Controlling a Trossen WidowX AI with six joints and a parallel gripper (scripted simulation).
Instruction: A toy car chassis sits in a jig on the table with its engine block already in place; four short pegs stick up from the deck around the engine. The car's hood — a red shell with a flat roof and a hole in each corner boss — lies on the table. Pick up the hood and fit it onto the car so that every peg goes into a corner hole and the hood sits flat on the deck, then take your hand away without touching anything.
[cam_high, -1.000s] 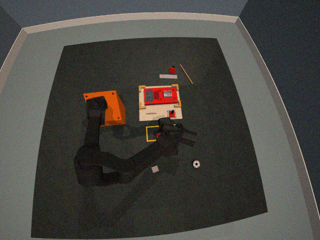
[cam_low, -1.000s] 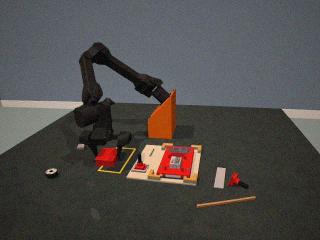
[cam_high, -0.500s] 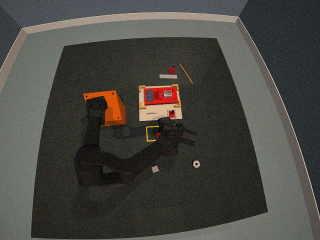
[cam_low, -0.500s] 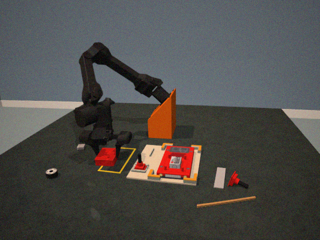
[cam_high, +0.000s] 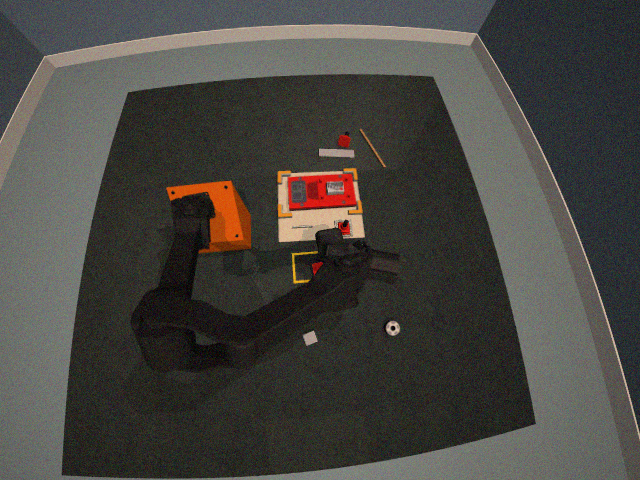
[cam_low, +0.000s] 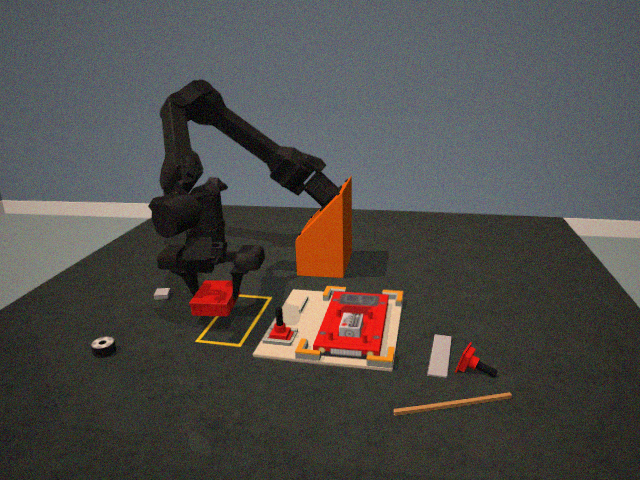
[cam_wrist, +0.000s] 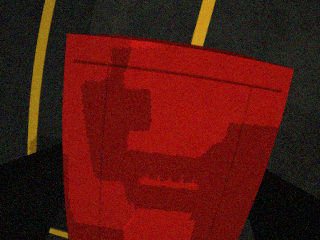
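Now: the grey engine block 260 mm to the left of my gripper tip, 50 mm ahead of it and 20 mm below it. From my gripper tip the other things lie so: wooden stick 410 mm to the left, 210 mm ahead, 40 mm below; then white bar 400 mm to the left, 90 mm ahead, 40 mm below; then red hood 10 mm above.
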